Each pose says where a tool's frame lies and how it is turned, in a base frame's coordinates. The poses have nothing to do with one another.
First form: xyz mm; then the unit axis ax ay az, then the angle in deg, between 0 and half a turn.
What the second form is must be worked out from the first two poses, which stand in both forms.
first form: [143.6, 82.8, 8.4, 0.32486, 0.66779, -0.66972, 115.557]
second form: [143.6, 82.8, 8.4, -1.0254, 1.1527, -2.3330]
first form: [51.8, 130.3, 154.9, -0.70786, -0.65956, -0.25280, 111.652]
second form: [51.8, 130.3, 154.9, -2.1508, -1.0314, 0.9057]
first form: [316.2, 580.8, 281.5, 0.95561, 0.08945, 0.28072, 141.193]
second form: [316.2, 580.8, 281.5, 2.3527, -0.4348, 0.3701]
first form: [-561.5, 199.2, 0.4, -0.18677, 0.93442, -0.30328, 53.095]
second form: [-561.5, 199.2, 0.4, -0.3908, 0.8104, -0.4702]
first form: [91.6, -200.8, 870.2, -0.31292, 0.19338, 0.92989, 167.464]
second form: [91.6, -200.8, 870.2, 0.3739, 0.6649, 3.0369]
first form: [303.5, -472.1, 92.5, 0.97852, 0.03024, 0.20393, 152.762]
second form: [303.5, -472.1, 92.5, 2.6259, -0.3716, 0.1609]
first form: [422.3, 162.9, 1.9, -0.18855, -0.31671, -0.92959, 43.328]
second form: [422.3, 162.9, 1.9, -0.0510, -0.2683, -0.7006]
